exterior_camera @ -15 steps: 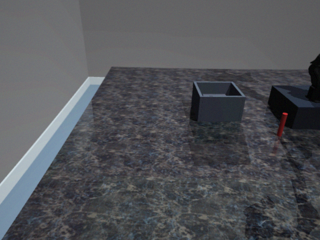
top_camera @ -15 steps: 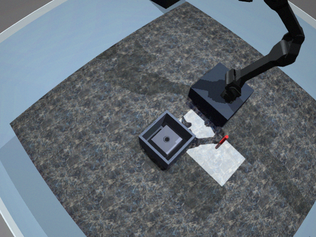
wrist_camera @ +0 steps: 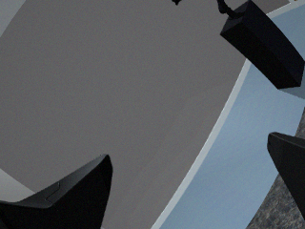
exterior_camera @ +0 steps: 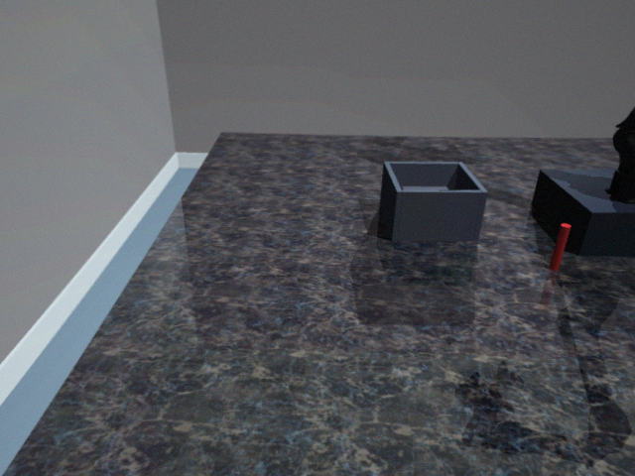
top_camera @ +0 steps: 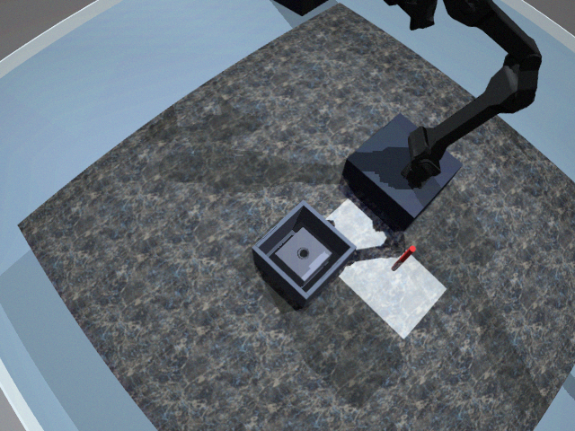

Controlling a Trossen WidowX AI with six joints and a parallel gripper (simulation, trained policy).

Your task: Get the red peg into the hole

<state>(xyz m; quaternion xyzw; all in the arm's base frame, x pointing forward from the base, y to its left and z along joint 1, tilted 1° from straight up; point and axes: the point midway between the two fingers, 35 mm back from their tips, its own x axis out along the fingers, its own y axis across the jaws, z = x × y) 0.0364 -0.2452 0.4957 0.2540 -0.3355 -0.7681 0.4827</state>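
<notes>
The red peg is 530 mm below my gripper tip, 390 mm to the left of it and 140 mm ahead of it. From my gripper tip the other things lie so: dark box (550 mm below, 310 mm ahead, 210 mm to the left); light grey plate (530 mm below, 310 mm ahead, 210 mm to the left).
</notes>
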